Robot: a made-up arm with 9 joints. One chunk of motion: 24 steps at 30 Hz.
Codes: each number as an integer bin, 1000 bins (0 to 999) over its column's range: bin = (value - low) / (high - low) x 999, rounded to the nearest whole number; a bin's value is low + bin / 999 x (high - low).
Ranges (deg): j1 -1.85..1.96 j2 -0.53..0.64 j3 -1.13..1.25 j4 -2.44..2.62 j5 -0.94..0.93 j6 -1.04..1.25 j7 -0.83..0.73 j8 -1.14..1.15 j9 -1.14..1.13
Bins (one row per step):
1: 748 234 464 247 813 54 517 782 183
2: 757 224 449 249 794 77 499 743 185
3: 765 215 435 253 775 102 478 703 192
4: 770 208 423 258 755 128 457 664 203
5: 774 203 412 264 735 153 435 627 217
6: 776 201 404 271 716 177 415 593 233
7: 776 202 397 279 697 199 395 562 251
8: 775 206 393 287 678 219 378 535 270
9: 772 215 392 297 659 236 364 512 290
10: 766 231 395 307 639 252 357 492 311
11: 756 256 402 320 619 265 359 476 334
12: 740 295 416 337 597 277 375 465 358
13: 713 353 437 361 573 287 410 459 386
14: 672 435 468 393 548 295 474 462 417
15: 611 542 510 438 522 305 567 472 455
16: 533 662 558 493 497 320 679 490 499
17: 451 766 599 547 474 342 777 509 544
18: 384 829 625 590 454 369 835 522 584
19: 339 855 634 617 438 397 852 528 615
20: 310 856 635 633 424 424 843 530 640
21: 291 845 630 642 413 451 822 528 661
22: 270 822 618 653 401 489 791 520 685
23: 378 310 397 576 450 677 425 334 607
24: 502 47 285 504 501 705 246 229 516
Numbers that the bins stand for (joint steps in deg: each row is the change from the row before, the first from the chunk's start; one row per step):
1: 1.003 -0.256 -0.025 -1.189 0.582 -0.916 -0.023 0.653 -0.724
2: 1.037 -0.268 -0.060 -1.179 0.546 -0.863 -0.051 0.563 -0.720
3: 1.068 -0.278 -0.094 -1.159 0.511 -0.806 -0.084 0.471 -0.704
4: 1.087 -0.286 -0.122 -1.133 0.473 -0.747 -0.116 0.382 -0.679
5: 1.102 -0.292 -0.148 -1.103 0.436 -0.689 -0.151 0.297 -0.647
6: 1.110 -0.295 -0.168 -1.067 0.400 -0.634 -0.182 0.219 -0.611
7: 1.110 -0.293 -0.184 -1.027 0.365 -0.584 -0.213 0.148 -0.570
8: 1.106 -0.289 -0.194 -0.986 0.329 -0.538 -0.240 0.086 -0.526
9: 1.094 -0.278 -0.196 -0.936 0.294 -0.499 -0.262 0.034 -0.481
10: 1.071 -0.259 -0.189 -0.885 0.256 -0.462 -0.273 -0.012 -0.433
11: 1.033 -0.230 -0.172 -0.819 0.219 -0.433 -0.269 -0.049 -0.381
12: 0.972 -0.185 -0.139 -0.733 0.178 -0.405 -0.244 -0.074 -0.327
13: 0.869 -0.117 -0.089 -0.612 0.133 -0.382 -0.190 -0.088 -0.263
14: 0.713 -0.021 -0.015 -0.449 0.086 -0.364 -0.090 -0.081 -0.192
15: 0.480 0.105 0.085 -0.222 0.037 -0.341 0.055 -0.058 -0.106
16: 0.183 0.245 0.199 0.057 -0.010 -0.306 0.230 -0.017 -0.006
17: -0.130 0.367 0.297 0.331 -0.053 -0.256 0.383 0.027 0.096
18: -0.385 0.441 0.359 0.548 -0.090 -0.194 0.474 0.057 0.187
19: -0.557 0.471 0.380 0.685 -0.120 -0.130 0.500 0.070 0.257
20: -0.668 0.473 0.383 0.766 -0.146 -0.068 0.486 0.075 0.314
21: -0.740 0.460 0.371 0.812 -0.167 -0.006 0.454 0.070 0.362
22: -0.820 0.433 0.342 0.867 -0.189 0.081 0.405 0.052 0.417
23: -0.408 -0.167 -0.184 0.477 -0.098 0.512 -0.166 -0.374 0.239
24: 0.065 -0.475 -0.451 0.113 -0.002 0.576 -0.446 -0.615 0.032

